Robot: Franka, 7 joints.
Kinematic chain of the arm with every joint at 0, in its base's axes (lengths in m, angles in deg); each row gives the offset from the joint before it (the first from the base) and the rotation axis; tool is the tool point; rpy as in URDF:
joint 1: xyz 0 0 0.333 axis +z
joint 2: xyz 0 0 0 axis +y
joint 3: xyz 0 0 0.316 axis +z
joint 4: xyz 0.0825 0 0 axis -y
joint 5: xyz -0.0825 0 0.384 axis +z
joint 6: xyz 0 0 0 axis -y
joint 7: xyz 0.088 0 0 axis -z
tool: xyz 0 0 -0.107 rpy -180 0 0
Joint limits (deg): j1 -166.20..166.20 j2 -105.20..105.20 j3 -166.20..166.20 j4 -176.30..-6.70 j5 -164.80..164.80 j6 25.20..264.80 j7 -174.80..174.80
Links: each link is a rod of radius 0.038 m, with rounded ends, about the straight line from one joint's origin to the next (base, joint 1, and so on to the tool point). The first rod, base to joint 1, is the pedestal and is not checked.
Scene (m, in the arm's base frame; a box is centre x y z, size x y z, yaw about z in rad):
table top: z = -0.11
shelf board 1: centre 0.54 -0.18 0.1 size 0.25 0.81 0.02 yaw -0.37
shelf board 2: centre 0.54 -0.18 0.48 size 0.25 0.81 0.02 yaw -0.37
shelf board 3: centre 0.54 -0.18 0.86 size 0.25 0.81 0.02 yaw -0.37
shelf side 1: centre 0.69 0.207 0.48 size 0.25 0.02 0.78 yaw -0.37
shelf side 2: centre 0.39 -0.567 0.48 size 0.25 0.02 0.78 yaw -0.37
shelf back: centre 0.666 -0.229 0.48 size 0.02 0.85 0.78 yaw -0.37
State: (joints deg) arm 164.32 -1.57 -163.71 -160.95 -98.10 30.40 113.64
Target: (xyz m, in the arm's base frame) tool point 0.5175 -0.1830 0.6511
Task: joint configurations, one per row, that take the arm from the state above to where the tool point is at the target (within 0.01 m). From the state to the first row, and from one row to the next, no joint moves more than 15 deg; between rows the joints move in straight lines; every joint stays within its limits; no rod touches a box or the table.
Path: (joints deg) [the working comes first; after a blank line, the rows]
Joints at the target: 160.19 -5.56 -166.20 -103.66 -119.81 54.83 113.64
Straight joint move there: touches shelf board 2.

1: 164.79 11.62 -164.33 -153.79 -103.79 29.10 116.24
2: 165.26 24.82 -164.96 -146.63 -109.48 27.80 118.85
3: 165.73 38.01 -165.58 -139.47 -115.17 26.50 121.45
4: 166.20 51.21 -166.20 -132.31 -120.86 25.20 124.06
5: 164.70 37.02 -166.20 -125.15 -120.60 32.61 121.45
6: 163.20 22.82 -166.20 -117.98 -120.34 40.01 118.85
7: 161.70 8.63 -166.20 -110.82 -120.08 47.42 116.24
8: 160.19 -5.56 -166.20 -103.66 -119.81 54.83 113.64

